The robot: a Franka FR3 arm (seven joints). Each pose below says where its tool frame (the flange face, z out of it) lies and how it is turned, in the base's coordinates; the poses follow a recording.
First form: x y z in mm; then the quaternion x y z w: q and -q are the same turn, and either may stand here.
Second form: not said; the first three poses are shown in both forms.
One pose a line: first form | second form
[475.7 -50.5 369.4 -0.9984 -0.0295 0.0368 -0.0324] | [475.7 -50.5 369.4 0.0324 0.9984 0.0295 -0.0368]
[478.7 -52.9 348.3 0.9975 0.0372 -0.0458 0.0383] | [478.7 -52.9 348.3 0.0383 0.9975 0.0372 -0.0458]
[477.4 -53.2 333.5 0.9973 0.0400 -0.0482 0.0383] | [477.4 -53.2 333.5 0.0383 0.9973 0.0400 -0.0482]
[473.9 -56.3 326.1 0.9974 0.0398 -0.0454 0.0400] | [473.9 -56.3 326.1 0.0400 0.9974 0.0398 -0.0454]
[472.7 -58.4 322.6 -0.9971 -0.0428 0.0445 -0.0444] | [472.7 -58.4 322.6 0.0444 0.9971 0.0428 -0.0445]
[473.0 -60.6 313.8 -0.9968 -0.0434 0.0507 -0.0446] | [473.0 -60.6 313.8 0.0446 0.9968 0.0434 -0.0507]
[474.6 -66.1 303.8 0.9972 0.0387 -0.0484 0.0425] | [474.6 -66.1 303.8 0.0425 0.9972 0.0387 -0.0484]
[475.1 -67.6 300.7 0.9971 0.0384 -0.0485 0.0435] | [475.1 -67.6 300.7 0.0435 0.9971 0.0384 -0.0485]
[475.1 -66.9 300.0 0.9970 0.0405 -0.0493 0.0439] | [475.1 -66.9 300.0 0.0439 0.9970 0.0405 -0.0493]
